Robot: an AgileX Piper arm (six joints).
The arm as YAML. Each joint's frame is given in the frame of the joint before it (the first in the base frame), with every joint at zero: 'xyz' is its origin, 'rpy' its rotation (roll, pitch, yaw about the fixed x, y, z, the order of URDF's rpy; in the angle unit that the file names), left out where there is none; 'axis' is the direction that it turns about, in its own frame. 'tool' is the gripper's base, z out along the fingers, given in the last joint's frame.
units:
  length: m
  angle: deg
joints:
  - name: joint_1
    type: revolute
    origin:
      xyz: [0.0, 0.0, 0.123]
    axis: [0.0, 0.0, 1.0]
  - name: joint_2
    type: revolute
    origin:
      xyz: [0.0, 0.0, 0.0]
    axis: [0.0, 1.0, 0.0]
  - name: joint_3
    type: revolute
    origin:
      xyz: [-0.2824, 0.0, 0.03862]
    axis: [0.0, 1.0, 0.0]
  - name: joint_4
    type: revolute
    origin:
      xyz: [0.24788, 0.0, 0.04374]
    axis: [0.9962, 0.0, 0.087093]
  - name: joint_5
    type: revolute
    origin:
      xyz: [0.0, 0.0, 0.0]
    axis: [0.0, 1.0, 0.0]
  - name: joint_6
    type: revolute
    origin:
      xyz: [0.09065, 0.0, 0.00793]
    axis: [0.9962, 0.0, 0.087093]
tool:
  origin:
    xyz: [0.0, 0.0, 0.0]
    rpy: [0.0, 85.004, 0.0]
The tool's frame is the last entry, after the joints.
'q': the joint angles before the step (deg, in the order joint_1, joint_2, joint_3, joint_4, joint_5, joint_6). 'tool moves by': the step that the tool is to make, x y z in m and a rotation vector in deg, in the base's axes. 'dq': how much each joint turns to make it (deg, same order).
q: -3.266 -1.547 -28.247 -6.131 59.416 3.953
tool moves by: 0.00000 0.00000 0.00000 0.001 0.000 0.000
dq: 0.000 0.000 0.000 0.000 0.000 0.001
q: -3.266 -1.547 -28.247 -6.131 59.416 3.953
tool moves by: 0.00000 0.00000 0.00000 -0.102 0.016 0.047
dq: 0.000 0.000 0.000 0.000 0.000 -0.113
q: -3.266 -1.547 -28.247 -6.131 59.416 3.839
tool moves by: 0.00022 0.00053 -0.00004 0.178 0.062 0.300
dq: 0.003 0.057 0.001 0.399 -0.001 -0.169
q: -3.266 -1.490 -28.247 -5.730 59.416 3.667
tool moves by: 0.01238 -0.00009 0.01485 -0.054 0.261 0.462
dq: 0.003 5.271 -2.176 0.284 -2.864 -0.170
